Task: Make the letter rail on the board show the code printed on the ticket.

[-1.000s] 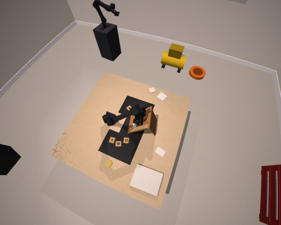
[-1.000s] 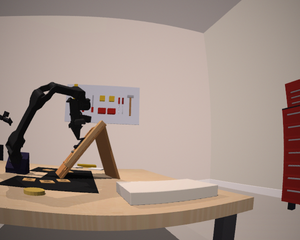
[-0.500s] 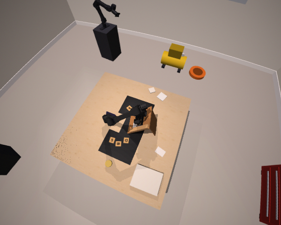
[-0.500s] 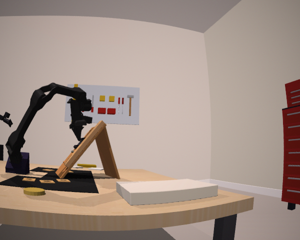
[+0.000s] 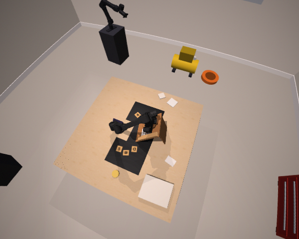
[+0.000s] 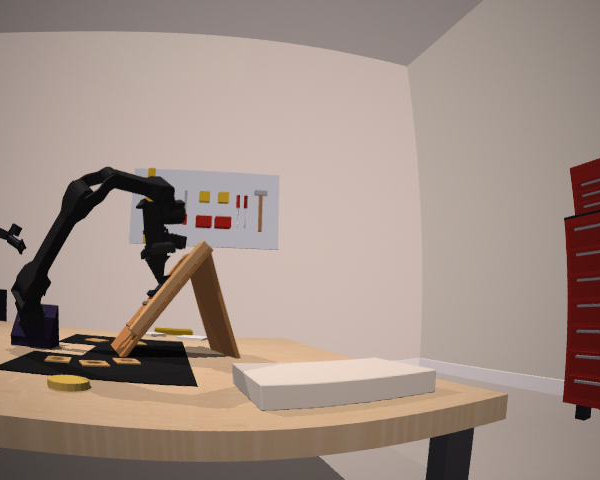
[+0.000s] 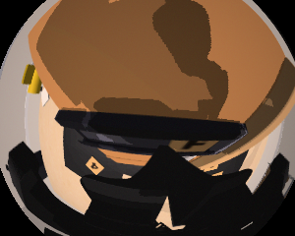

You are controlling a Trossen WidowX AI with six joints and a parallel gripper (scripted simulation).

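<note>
Right now the white ticket is 8 cm below my gripper tip, 5 cm to the right of it and 4 cm behind it. Round my gripper tip: black mat 18 cm below, 15 cm behind, 9 cm to the right; then white slab 48 cm to the right, 34 cm ahead, 16 cm below.
</note>
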